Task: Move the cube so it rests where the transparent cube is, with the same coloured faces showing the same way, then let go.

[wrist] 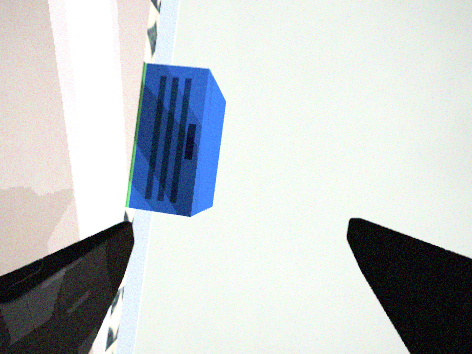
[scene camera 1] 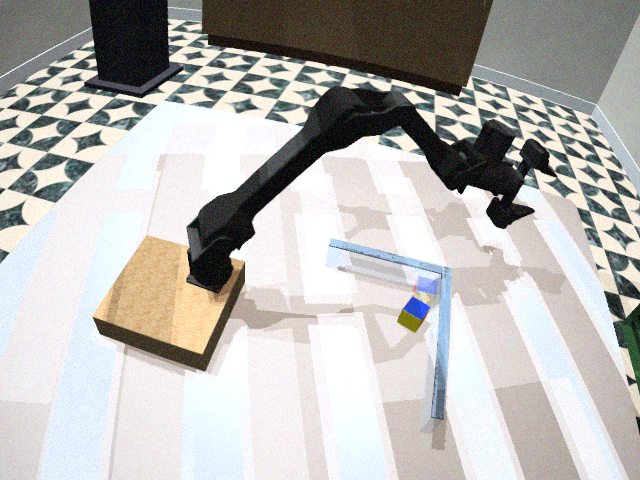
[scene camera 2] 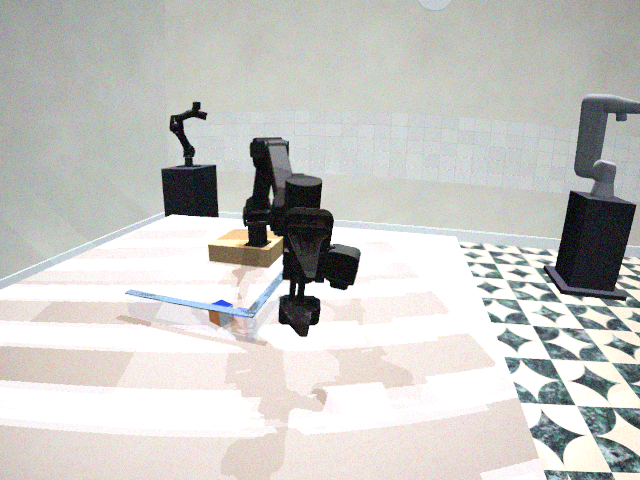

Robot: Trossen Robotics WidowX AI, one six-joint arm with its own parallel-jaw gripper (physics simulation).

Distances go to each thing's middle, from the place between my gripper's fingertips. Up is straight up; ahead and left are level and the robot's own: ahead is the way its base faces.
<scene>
I see the glass L-shaped guide (scene camera 1: 344, 256) 260 mm behind my hand, 340 mm to the right of it and 160 mm below it.
</scene>
